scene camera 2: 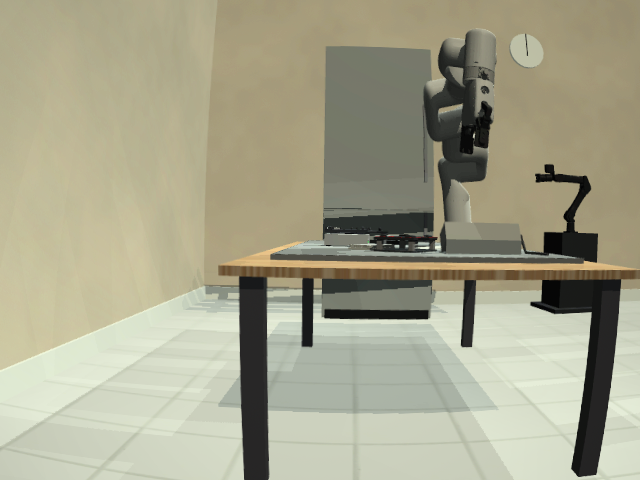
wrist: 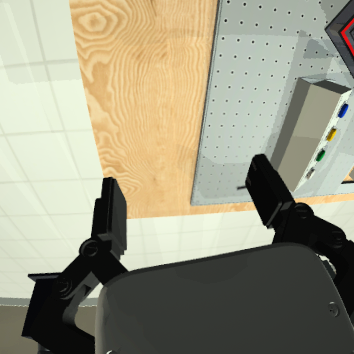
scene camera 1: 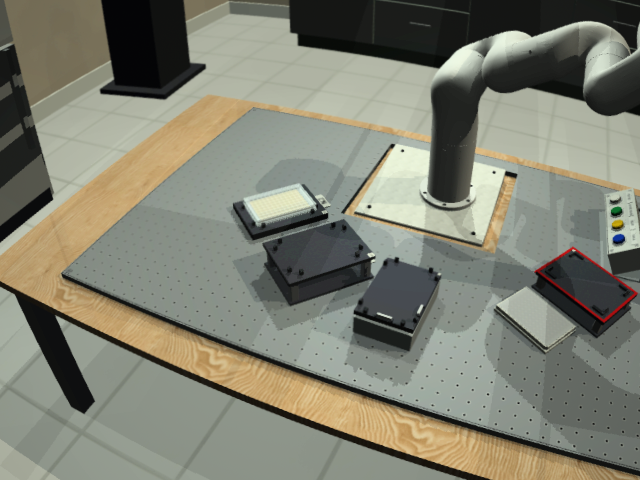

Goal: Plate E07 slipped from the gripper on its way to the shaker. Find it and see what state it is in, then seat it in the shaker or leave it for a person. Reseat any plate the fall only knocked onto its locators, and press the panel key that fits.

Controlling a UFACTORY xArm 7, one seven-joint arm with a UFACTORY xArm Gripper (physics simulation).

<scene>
gripper: scene camera 2; wrist; not seen in scene camera 1 (out of frame)
same spot on button box: [scene camera 2: 455,237] = [wrist: 308,99]
same spot on gripper: [scene camera 2: 481,139] = [wrist: 94,203]
</scene>
